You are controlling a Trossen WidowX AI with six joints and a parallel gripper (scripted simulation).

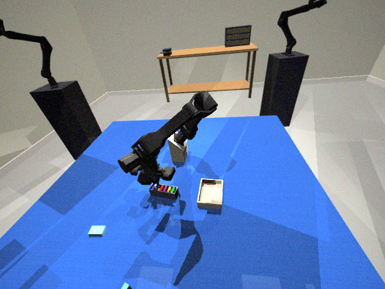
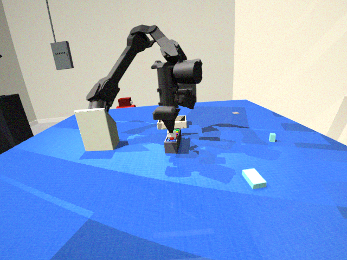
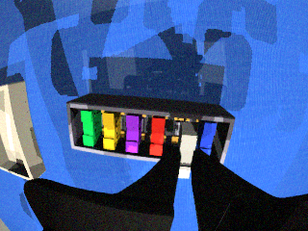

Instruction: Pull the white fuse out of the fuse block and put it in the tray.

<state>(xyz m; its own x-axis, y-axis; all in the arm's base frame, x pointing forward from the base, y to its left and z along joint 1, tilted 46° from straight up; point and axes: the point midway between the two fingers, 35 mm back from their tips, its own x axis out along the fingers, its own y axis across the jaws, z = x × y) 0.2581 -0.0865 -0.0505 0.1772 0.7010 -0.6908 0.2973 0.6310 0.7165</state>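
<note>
Right now my gripper tip is 240 mm to the right of the beige tray, 60 mm above it and 40 mm short of it. Round my gripper tip: white fuse: 10 mm below; then small green block: 350 mm ahead, 50 mm to the right, 50 mm below; then pale green flat block: 220 mm to the right, 160 mm ahead, 50 mm below.
</note>
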